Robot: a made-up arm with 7 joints. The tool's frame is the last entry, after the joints.
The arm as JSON. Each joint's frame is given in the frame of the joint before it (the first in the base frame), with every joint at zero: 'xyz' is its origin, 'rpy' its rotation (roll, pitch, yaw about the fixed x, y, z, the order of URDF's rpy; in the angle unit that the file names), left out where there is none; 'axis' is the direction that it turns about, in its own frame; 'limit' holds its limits. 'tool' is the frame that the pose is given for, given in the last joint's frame.
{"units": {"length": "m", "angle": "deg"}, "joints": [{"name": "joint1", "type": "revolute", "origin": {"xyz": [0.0, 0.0, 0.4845]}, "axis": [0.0, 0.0, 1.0], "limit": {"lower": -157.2, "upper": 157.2}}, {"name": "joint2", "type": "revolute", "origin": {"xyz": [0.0, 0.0, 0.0]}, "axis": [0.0, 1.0, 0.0], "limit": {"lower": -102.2, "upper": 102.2}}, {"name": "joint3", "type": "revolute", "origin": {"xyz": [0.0, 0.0, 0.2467]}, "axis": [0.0, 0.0, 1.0], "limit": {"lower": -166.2, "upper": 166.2}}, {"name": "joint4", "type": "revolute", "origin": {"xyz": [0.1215, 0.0, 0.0]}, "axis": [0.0, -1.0, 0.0], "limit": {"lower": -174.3, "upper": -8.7}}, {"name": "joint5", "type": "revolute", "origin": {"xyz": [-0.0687, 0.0, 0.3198]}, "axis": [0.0, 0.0, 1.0], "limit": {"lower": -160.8, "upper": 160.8}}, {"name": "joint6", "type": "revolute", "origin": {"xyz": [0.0, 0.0, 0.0]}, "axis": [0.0, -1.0, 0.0], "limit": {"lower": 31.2, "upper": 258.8}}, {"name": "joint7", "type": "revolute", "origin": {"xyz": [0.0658, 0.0, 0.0]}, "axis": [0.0, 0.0, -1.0], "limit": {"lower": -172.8, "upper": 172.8}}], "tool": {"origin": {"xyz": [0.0, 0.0, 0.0], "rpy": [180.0, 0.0, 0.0]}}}
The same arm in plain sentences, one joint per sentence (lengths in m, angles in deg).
The arm has seven revolute joints in a row. What follows holds with every joint at zero, and every direction is one of the base frame's. The first joint lies 0.4845 m along +z from the base frame's origin and rotates about +z, from -157.20 to 157.20 deg. The second joint lies at the same point as the first joint and rotates about +y, from -102.20 to 102.20 deg. The third joint lies 0.2467 m along +z from the second joint and rotates about +z, from -166.20 to 166.20 deg. The fourth joint lies 0.1215 m along +x from the third joint and rotates about -y, from -174.30 to -8.70 deg. The fifth joint lies 0.0687 m along -x and 0.3198 m along +z from the fourth joint and rotates about +z, from -160.80 to 160.80 deg. The sixth joint lies at the same point as the fifth joint and rotates about -y, from 31.20 to 258.80 deg. The seventh joint lies 0.0658 m along +x from the sixth joint and rotates about -z, from -172.80 to 172.80 deg. The tool frame, which is the frame that the pose is given for, lies at the same point as the seventh joint; its axes are the base frame's turned by roll 180.00, pitch 0.00 and yaw 0.00 deg (as in URDF: about the fixed x, then y, then z).
